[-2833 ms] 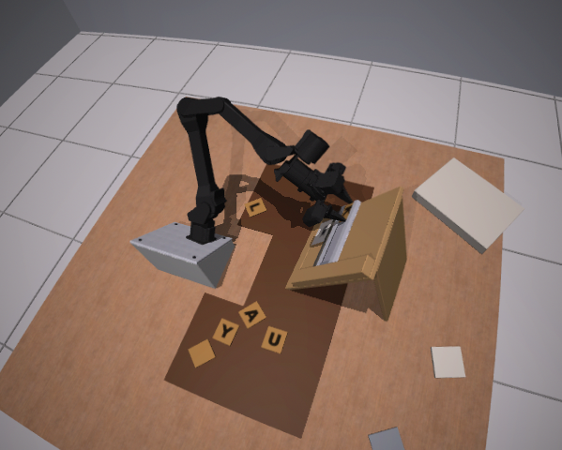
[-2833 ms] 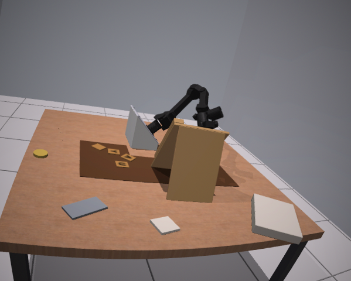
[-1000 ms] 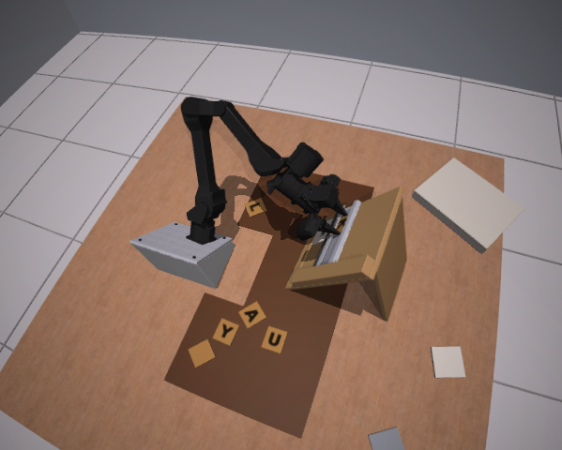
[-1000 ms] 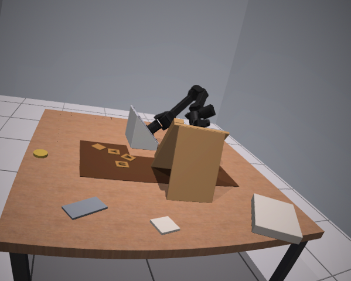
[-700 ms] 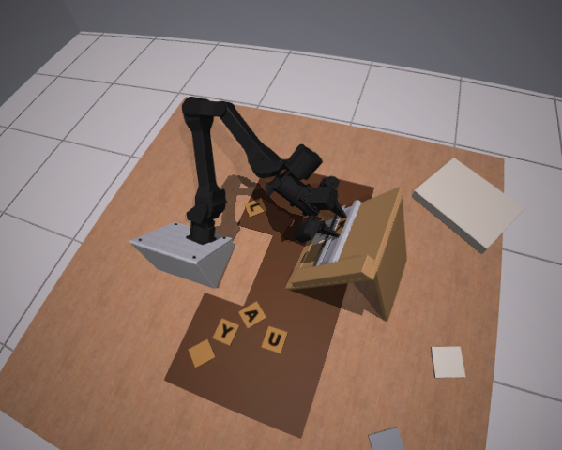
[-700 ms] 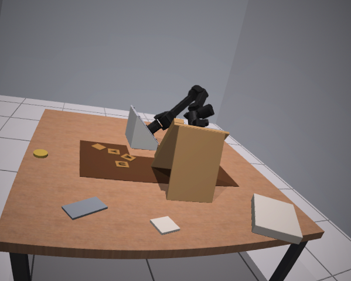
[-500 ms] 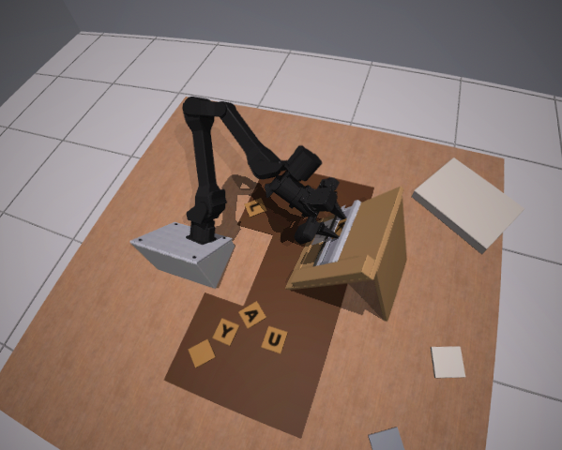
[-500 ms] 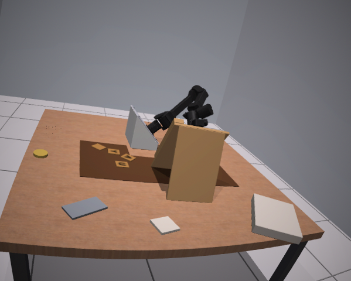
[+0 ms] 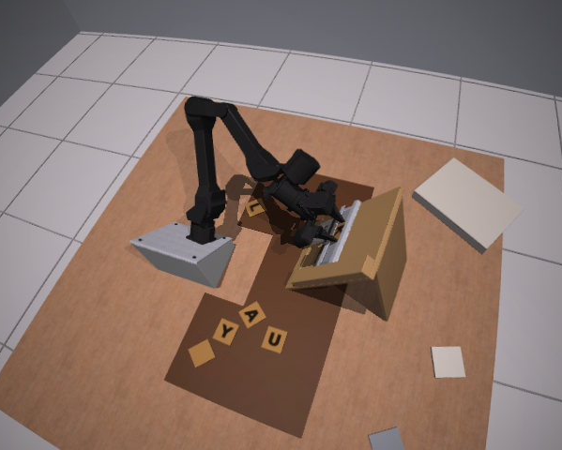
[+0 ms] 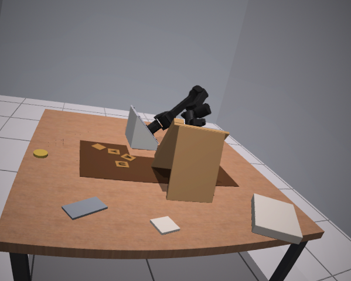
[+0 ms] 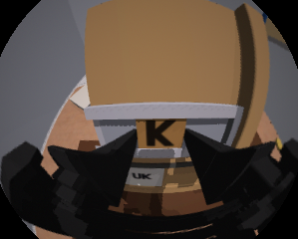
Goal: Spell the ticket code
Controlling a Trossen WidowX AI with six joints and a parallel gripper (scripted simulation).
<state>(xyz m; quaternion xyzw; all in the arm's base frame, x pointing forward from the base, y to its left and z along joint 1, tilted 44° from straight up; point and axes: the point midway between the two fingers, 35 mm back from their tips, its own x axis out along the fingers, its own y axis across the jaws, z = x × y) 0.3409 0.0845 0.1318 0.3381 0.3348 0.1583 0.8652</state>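
Right now my gripper tip is 80 mm above the white ticket, 60 mm past it and 30 mm to the right of it. Also, from my gripper tip: dark brown mat 160 mm behind, 150 mm below, 130 mm to the right; small white pad 380 mm ahead, 150 mm to the right, 150 mm below; white slab 340 mm to the left, 310 mm ahead, 140 mm below.
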